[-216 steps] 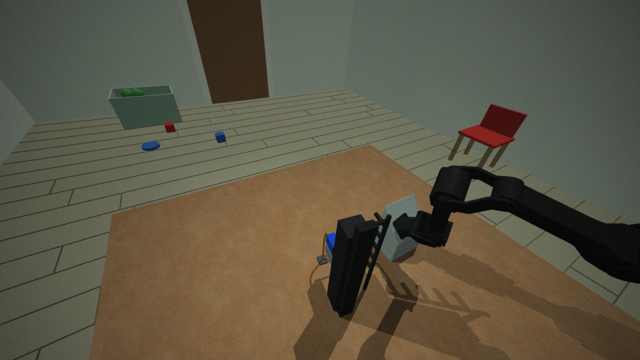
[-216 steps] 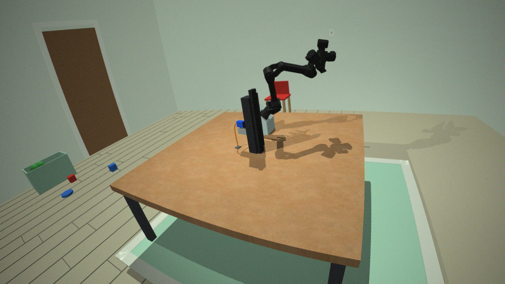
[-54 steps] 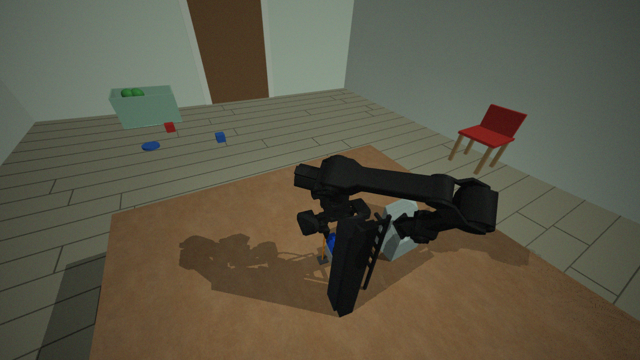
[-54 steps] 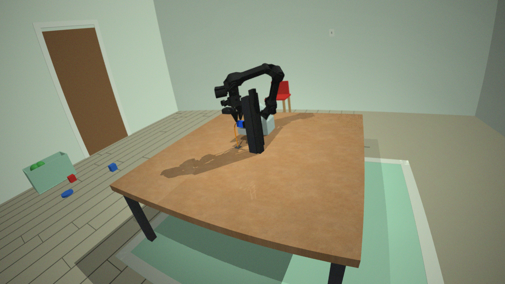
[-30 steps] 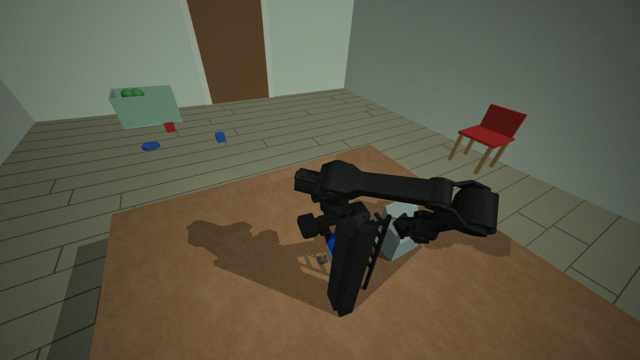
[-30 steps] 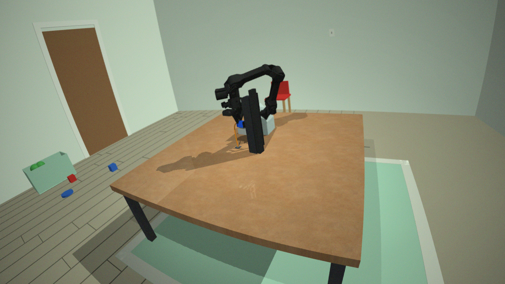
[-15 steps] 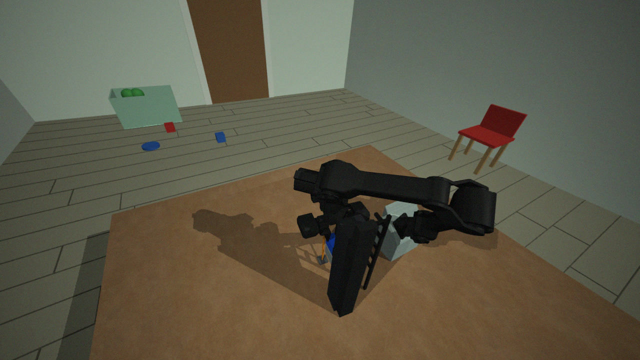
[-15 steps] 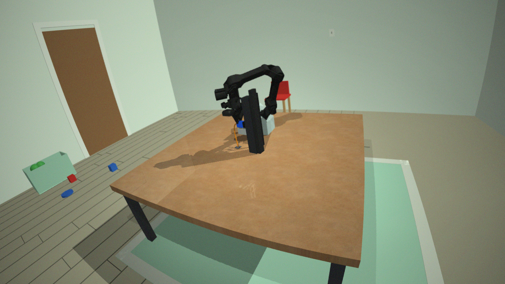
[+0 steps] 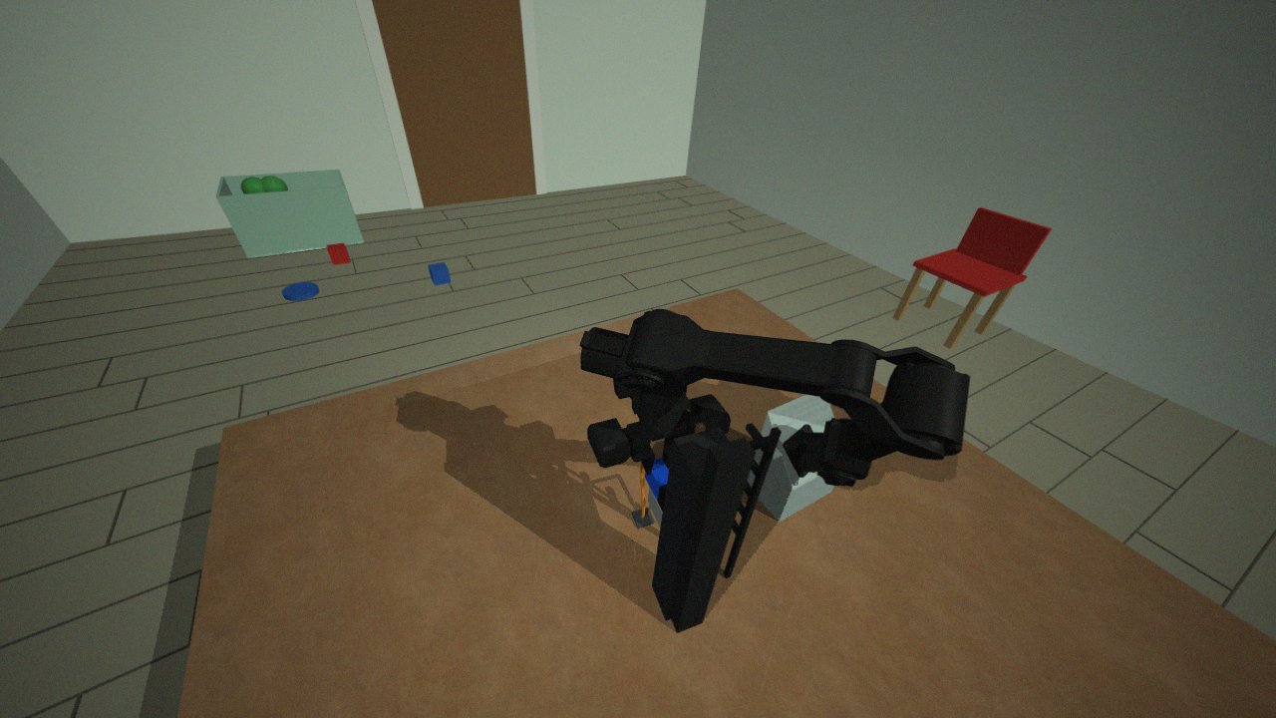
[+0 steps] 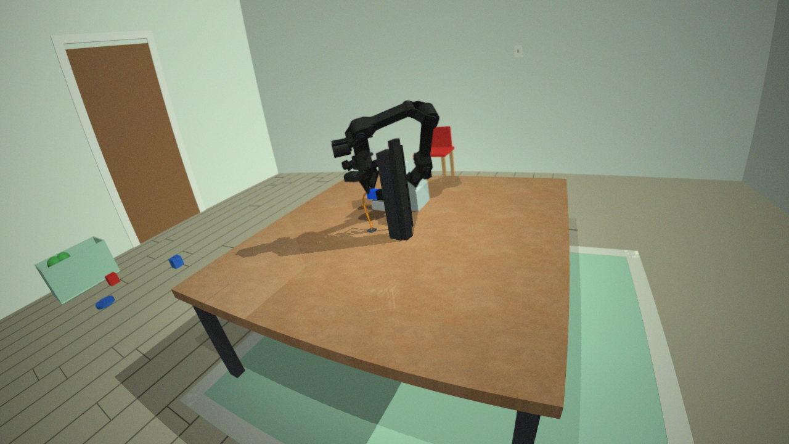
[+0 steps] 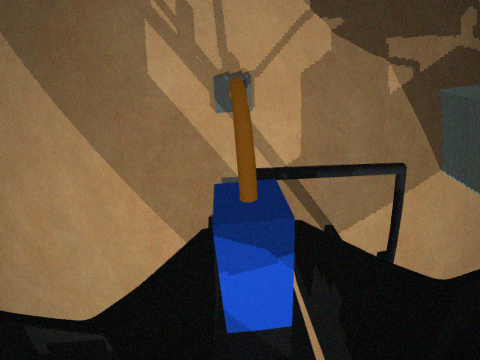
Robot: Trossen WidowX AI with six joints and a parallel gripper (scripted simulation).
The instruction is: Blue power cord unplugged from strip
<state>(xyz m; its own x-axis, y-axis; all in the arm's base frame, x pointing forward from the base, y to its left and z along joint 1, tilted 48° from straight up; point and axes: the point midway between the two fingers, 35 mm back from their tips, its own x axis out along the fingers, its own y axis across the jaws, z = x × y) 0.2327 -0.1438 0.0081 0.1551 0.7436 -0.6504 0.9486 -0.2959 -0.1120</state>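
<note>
The blue plug lies 10 mm ahead of my gripper tip and 30 mm to the left of it. The rest, counted from my gripper tip: black upright block 40 mm ahead, 140 mm to the left, 20 mm above.
</note>
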